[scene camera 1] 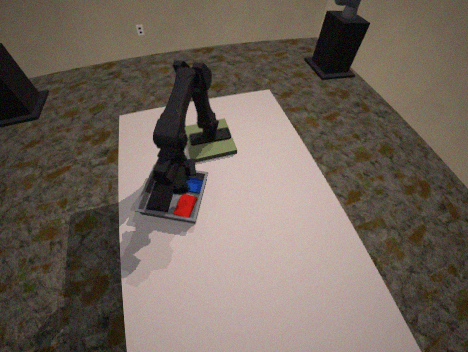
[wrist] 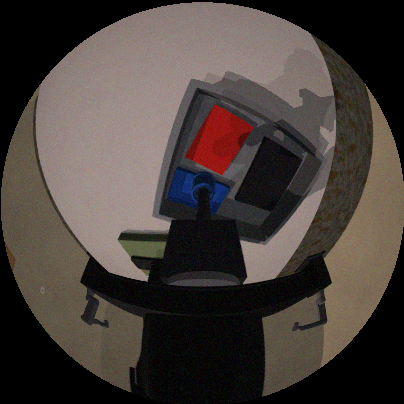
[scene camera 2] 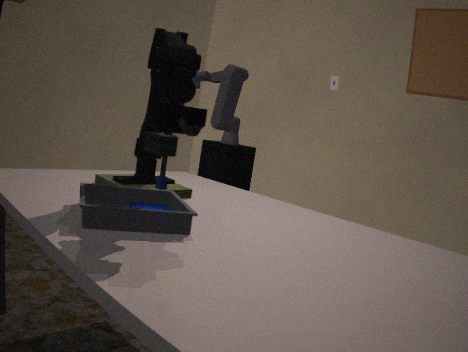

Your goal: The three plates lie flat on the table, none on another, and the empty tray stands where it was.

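Seen in the pictures: hand, tool point: (wrist: 202, 181) (scene camera 2: 161, 188); arm's base, link origin: (scene camera 1: 210, 136) (scene camera 2: 144, 181).
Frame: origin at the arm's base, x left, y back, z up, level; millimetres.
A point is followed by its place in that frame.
Observation:
A grey tray (scene camera 1: 165, 216) @[x -250, y -378, z 21 mm] (scene camera 2: 135, 223) @[x -256, y -367, z -9 mm] (wrist: 169, 150) @[x -107, y -330, z 22 mm] stands near the table's left edge. Three flat plates lie side by side in it. They are a red plate (scene camera 1: 184, 205) @[x -176, y -331, z -15 mm] (wrist: 218, 139) @[x -172, y -333, z -15 mm], a smaller blue plate (scene camera 1: 195, 184) @[x -115, y -244, z -14 mm] (scene camera 2: 149, 206) @[x -132, y -233, z -14 mm] (wrist: 178, 190) @[x -100, y -246, z -14 mm] and a black plate (scene camera 1: 160, 197) @[x -269, y -271, z -15 mm] (wrist: 267, 173) @[x -258, y -275, z -15 mm]. My suction cup (scene camera 2: 161, 182) (wrist: 202, 183) hangs over the blue plate, about level with the tray's rim and apart from the plate. It holds nothing. In scene camera 1 the arm hides the cup.
The arm stands on a green base plate (scene camera 1: 215, 148) @[x 10, y -78, z -1 mm] (scene camera 2: 181, 189) @[x 70, y -104, z -2 mm] (wrist: 141, 244) @[x 28, y -98, z -1 mm] just behind the tray. The white table (scene camera 1: 245, 246) @[x 20, y -550, z -28 mm] (scene camera 2: 302, 265) @[x -52, y -646, z -28 mm] stretches far to the front. Dark pedestals (scene camera 1: 338, 41) (scene camera 2: 226, 163) stand on the floor beyond it.

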